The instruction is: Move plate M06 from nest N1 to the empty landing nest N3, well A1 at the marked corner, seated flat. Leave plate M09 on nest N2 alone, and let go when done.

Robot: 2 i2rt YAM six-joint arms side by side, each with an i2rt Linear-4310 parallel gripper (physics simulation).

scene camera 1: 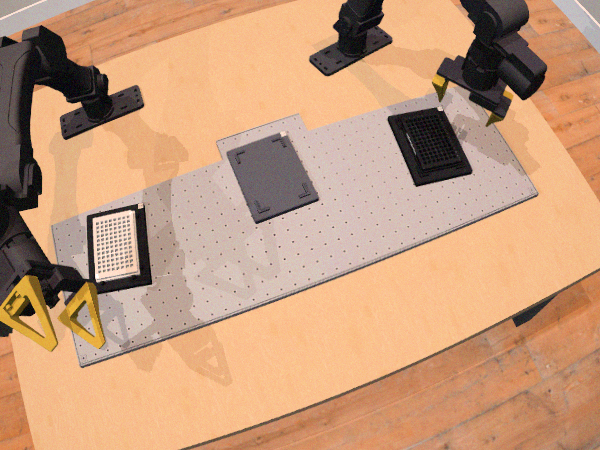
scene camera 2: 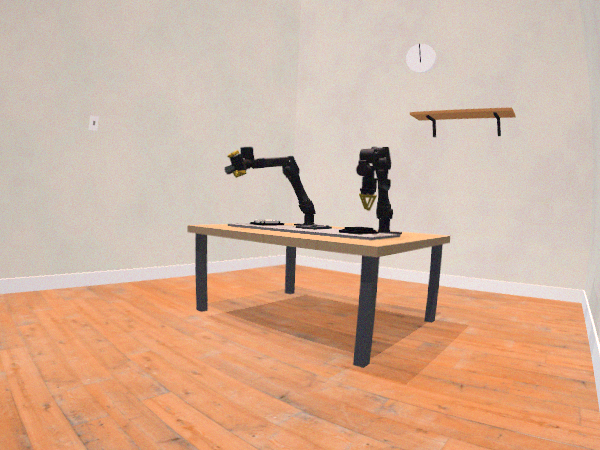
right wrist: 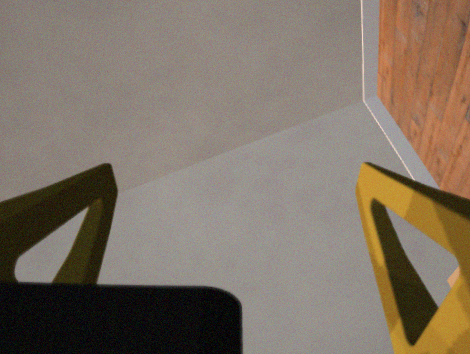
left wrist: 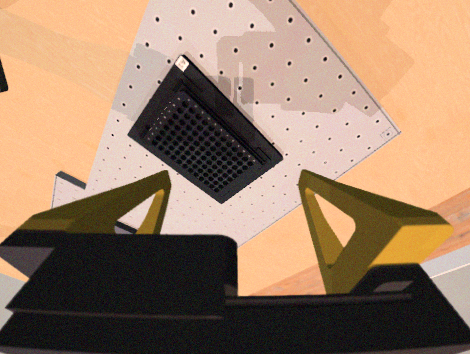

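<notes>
A black well plate sits on a black nest at the right of scene camera 1. A white well plate sits on another black nest at the left. No plate or nest names are readable. The empty dark grey landing nest lies between them, with corner brackets and a white mark at its upper right corner. My left gripper is open and empty, above and beside the black plate. My right gripper is open and empty, raised near the white plate's nest.
The nests stand on a perforated grey board on the wooden table. The left arm's base and the right arm's base stand behind the board. A wall shelf and a clock hang beyond the table.
</notes>
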